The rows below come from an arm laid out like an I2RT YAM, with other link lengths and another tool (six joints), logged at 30 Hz.
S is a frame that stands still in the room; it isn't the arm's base.
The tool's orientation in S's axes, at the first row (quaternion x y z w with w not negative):
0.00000 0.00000 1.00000 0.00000
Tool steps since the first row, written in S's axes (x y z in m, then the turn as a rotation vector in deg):
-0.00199 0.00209 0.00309 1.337 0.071 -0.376
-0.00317 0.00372 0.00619 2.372 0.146 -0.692
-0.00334 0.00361 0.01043 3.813 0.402 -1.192
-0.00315 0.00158 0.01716 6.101 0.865 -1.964
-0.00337 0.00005 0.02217 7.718 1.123 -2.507
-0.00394 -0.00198 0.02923 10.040 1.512 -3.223
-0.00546 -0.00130 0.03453 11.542 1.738 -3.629
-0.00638 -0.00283 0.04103 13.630 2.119 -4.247
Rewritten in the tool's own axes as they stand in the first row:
0.00199 -0.00209 0.00309 -1.337 -0.071 -0.376
0.00317 -0.00372 0.00619 -2.372 -0.146 -0.692
0.00334 -0.00361 0.01043 -3.813 -0.402 -1.192
0.00315 -0.00158 0.01716 -6.101 -0.865 -1.964
0.00337 -0.00005 0.02217 -7.718 -1.123 -2.507
0.00394 0.00198 0.02923 -10.040 -1.512 -3.223
0.00546 0.00130 0.03453 -11.542 -1.738 -3.629
0.00638 0.00283 0.04103 -13.630 -2.119 -4.247

